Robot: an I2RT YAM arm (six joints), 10 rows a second.
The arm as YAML. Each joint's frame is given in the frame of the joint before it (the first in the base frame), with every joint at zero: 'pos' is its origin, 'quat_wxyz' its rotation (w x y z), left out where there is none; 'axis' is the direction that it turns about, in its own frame. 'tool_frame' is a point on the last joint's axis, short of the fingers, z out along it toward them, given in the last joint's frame.
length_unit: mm
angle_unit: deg
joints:
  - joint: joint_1
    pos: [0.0, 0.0, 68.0]
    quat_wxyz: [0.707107, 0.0, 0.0, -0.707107]
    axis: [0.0, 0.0, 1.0]
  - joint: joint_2
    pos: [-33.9, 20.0, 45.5]
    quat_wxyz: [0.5, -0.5, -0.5, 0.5]
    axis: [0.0, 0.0, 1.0]
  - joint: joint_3
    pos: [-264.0, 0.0, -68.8]
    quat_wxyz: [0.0, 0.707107, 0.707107, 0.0]
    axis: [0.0, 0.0, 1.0]
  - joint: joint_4
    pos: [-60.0, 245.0, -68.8]
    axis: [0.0, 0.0, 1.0]
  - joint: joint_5
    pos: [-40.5, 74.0, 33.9]
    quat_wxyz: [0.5, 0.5, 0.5, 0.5]
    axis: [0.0, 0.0, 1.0]
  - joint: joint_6
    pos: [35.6, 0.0, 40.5]
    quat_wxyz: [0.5, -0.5, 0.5, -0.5]
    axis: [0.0, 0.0, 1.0]
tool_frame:
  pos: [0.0, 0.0, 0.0]
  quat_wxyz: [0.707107, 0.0, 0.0, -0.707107]
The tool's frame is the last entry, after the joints.
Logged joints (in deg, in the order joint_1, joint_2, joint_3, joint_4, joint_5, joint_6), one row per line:
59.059, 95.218, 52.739, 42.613, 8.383, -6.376
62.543, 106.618, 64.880, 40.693, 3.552, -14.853
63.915, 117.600, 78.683, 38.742, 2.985, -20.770
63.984, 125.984, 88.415, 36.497, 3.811, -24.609
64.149, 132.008, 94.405, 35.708, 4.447, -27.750
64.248, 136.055, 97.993, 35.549, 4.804, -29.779
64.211, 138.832, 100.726, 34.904, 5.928, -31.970
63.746, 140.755, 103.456, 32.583, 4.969, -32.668
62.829, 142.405, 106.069, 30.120, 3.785, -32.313
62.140, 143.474, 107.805, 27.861, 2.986, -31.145
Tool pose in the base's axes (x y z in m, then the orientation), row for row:
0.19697, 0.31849, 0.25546, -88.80, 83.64, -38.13
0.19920, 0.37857, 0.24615, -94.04, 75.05, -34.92
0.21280, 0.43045, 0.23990, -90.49, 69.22, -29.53
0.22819, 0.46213, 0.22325, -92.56, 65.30, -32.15
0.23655, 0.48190, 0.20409, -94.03, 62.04, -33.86
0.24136, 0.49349, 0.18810, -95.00, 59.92, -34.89
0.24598, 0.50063, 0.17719, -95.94, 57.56, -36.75
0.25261, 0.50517, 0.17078, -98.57, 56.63, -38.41
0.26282, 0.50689, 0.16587, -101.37, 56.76, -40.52
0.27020, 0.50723, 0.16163, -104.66, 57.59, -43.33
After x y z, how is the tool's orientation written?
As angles about the fixed x, y, z axes (roll, pitch, yaw), in degrees.
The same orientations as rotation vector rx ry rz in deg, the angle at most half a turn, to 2 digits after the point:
-43.79, 80.60, 34.68
-55.84, 74.24, 34.22
-59.98, 69.36, 31.38
-62.25, 68.10, 27.61
-64.27, 67.01, 24.61
-65.66, 66.33, 22.71
-66.67, 66.02, 19.94
-68.49, 66.32, 19.52
-69.54, 67.45, 19.78
-70.09, 69.26, 20.48

